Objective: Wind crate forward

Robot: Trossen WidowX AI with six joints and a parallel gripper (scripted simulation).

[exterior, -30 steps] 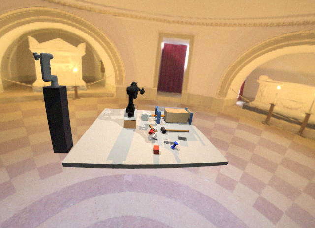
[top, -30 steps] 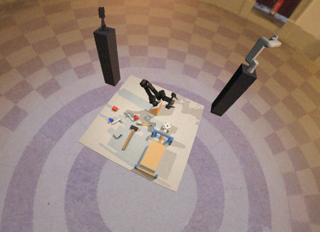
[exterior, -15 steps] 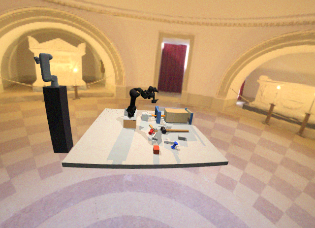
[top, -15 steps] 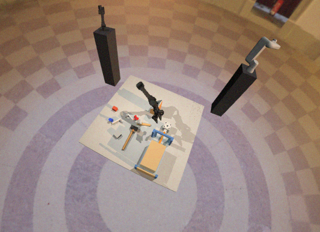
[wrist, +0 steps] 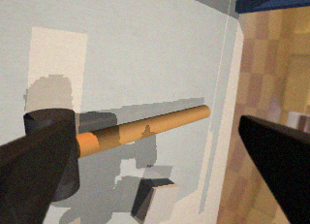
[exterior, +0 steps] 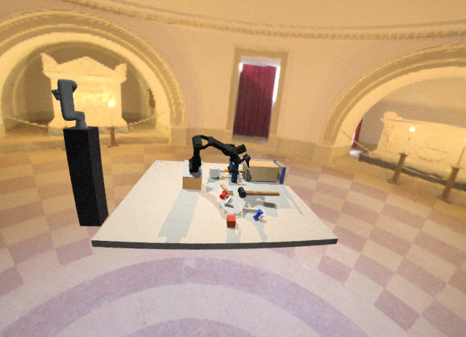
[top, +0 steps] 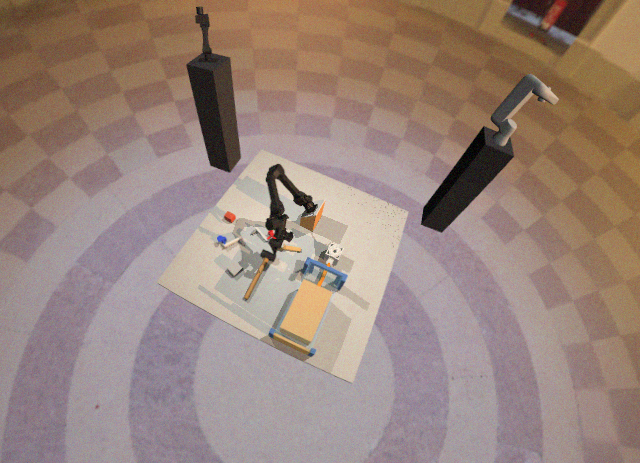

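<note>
My gripper tip is 150 mm past the red-knobbed handle, 160 mm to the left of it and 160 mm above it. Also, from my gripper tip: red knob 150 mm behind, 110 mm to the right, 150 mm below; grey block 150 mm ahead, 220 mm to the right, 160 mm below; frame 20 mm behind, 300 mm to the left, 70 mm below.
</note>
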